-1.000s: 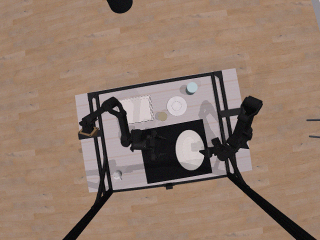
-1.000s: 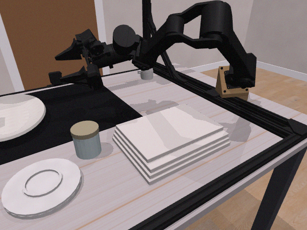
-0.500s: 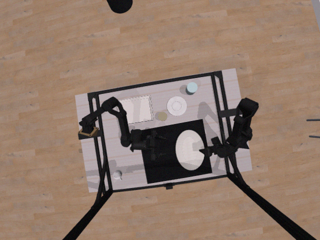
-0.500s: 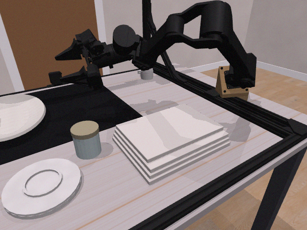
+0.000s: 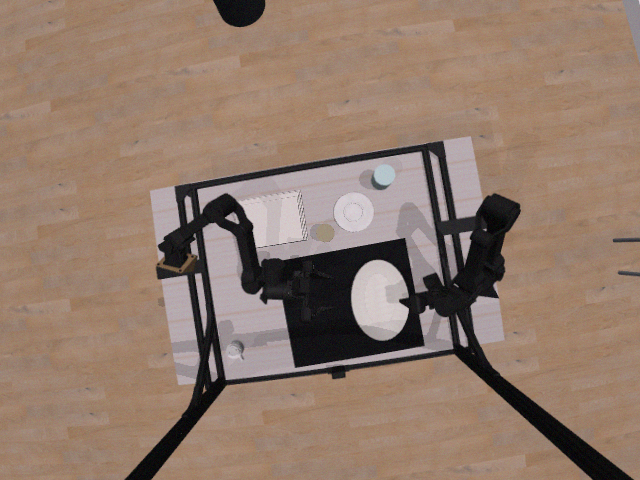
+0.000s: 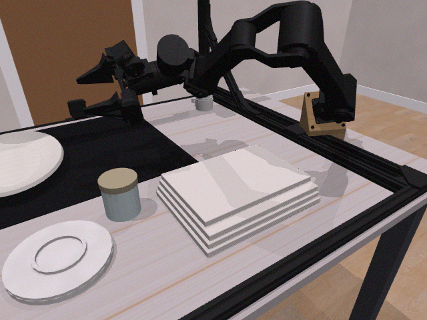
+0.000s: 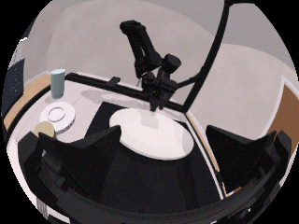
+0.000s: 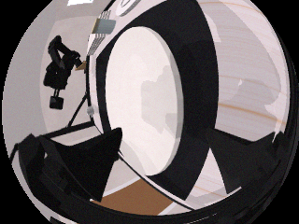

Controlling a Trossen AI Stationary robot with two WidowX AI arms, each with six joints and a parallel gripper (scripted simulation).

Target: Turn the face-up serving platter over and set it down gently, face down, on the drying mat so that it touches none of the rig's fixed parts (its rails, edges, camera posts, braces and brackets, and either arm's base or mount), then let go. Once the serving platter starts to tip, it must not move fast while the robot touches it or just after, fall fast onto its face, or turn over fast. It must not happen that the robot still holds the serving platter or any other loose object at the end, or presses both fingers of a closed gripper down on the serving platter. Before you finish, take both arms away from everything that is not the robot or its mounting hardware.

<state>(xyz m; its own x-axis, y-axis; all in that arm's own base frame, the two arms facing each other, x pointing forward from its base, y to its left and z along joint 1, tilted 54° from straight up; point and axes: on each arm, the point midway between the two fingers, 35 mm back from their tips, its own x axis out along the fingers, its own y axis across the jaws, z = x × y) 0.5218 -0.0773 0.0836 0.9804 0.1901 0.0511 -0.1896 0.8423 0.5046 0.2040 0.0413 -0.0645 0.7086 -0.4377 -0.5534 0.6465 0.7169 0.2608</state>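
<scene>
My right hand is 20 mm past the white oval serving platter, 110 mm to the right of it and 50 mm above it. Also, from my right hand: tan-lidded jar 200 mm ahead, 320 mm to the left, 30 mm below; then round white plate 280 mm ahead, 230 mm to the left, 50 mm below; then black drying mat 50 mm behind, 220 mm to the left, 60 mm below.
Now: left hand 30 mm past the white oval serving platter, 200 mm to the left of it and 150 mm above it. Also, from my left hand: tan-lidded jar 190 mm ahead, 10 mm to the left, 130 mm below; round white plate 270 mm ahead, 80 mm to the right, 150 mm below; black drying mat 60 mm behind, 90 mm to the right, 160 mm below.
</scene>
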